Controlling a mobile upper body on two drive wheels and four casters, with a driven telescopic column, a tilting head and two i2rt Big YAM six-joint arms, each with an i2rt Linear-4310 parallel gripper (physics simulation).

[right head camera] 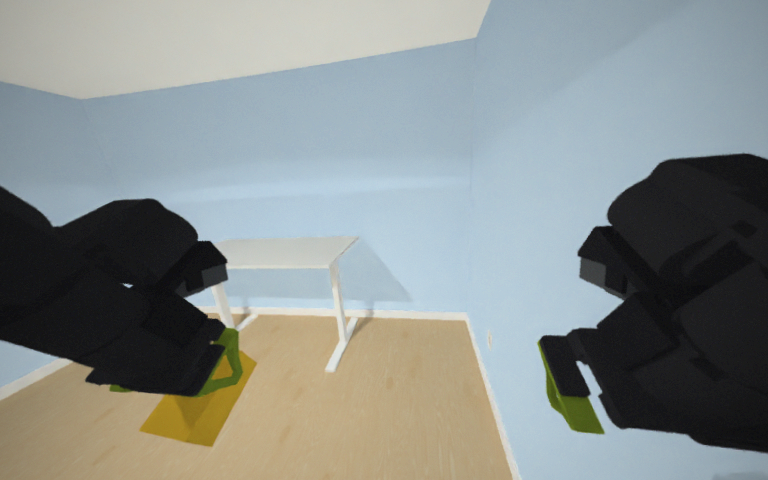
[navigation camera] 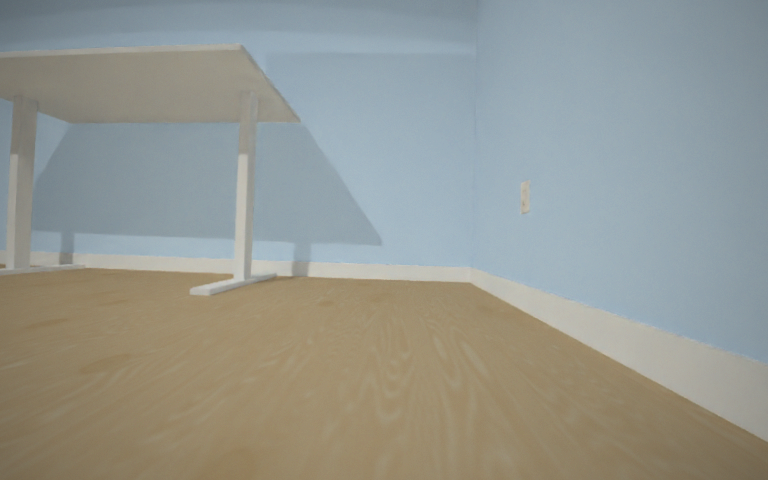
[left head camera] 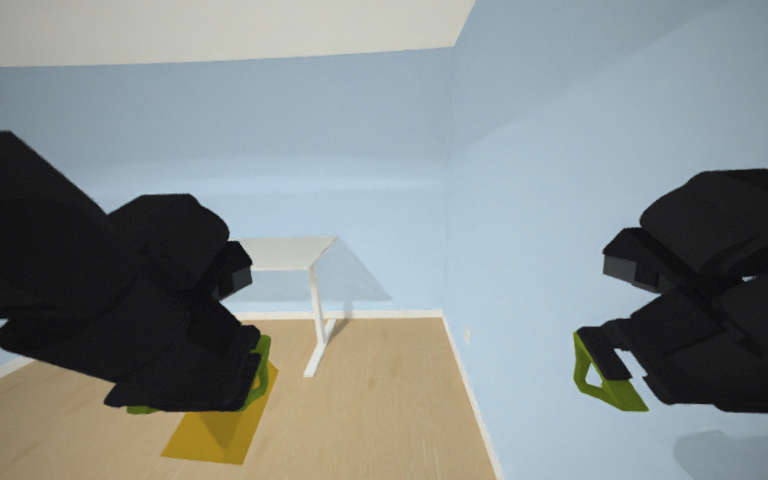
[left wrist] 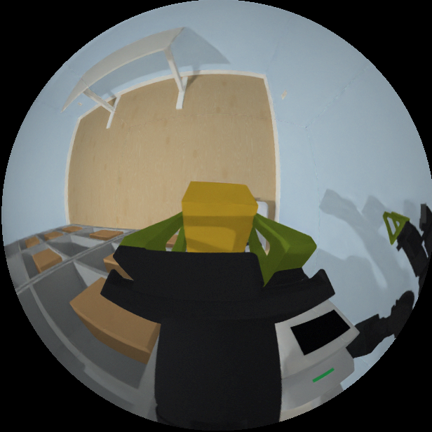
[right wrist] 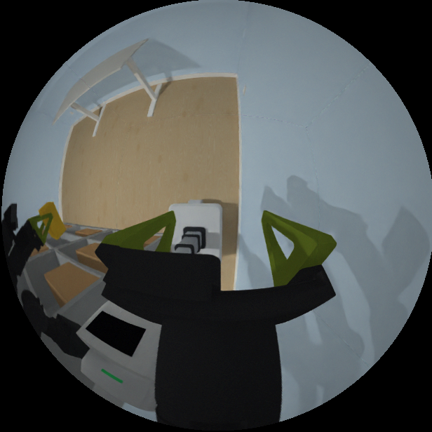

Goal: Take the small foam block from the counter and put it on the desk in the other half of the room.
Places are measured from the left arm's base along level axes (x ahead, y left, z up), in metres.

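Where they show: left gripper, fingertip midpoint: (right head camera: 218,376) (left head camera: 240,388); right gripper, fingertip midpoint: (right head camera: 604,404) (left head camera: 622,385).
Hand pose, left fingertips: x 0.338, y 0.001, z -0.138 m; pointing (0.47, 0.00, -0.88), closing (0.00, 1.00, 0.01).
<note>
After its pixels a point has its place.
The yellow foam block (left head camera: 226,435) {x 0.286, y -0.020, z -0.137 m} (right head camera: 189,418) {x 0.285, y -0.015, z -0.138 m} (left wrist: 219,220) (right wrist: 53,220) is between the green fingers of my left gripper (left wrist: 217,213) and is held up in the air. My left gripper is shut on it. My right gripper (right wrist: 218,215) is open, with a wide gap between its green fingers. The white desk (left head camera: 283,253) {x 1.779, y 0.656, z -0.460 m} (right head camera: 283,251) {x 1.827, y 0.891, z -0.460 m} (left wrist: 125,52) (right wrist: 100,80) (navigation camera: 158,84) {x 1.782, y 0.882, z -0.485 m} stands by the far wall, ahead and to the left in the head views, well beyond both grippers. In the navigation view its underside and legs show. The counter cannot be made out in these views.
A blue wall (left head camera: 566,198) {x 0.809, y -0.695, z 0.017 m} (right head camera: 566,113) {x 0.951, y -0.697, z 0.234 m} (navigation camera: 623,141) {x 0.997, y -0.697, z -0.962 m} runs close along the right side. A grey shelf unit with compartments (left wrist: 75,267) holds several brown boxes (left wrist: 117,317) (right wrist: 70,282) at the lower left of the wrist views. Wooden floor (navigation camera: 368,367) {x 0.911, y -0.190, z -1.410 m} stretches toward the desk.
</note>
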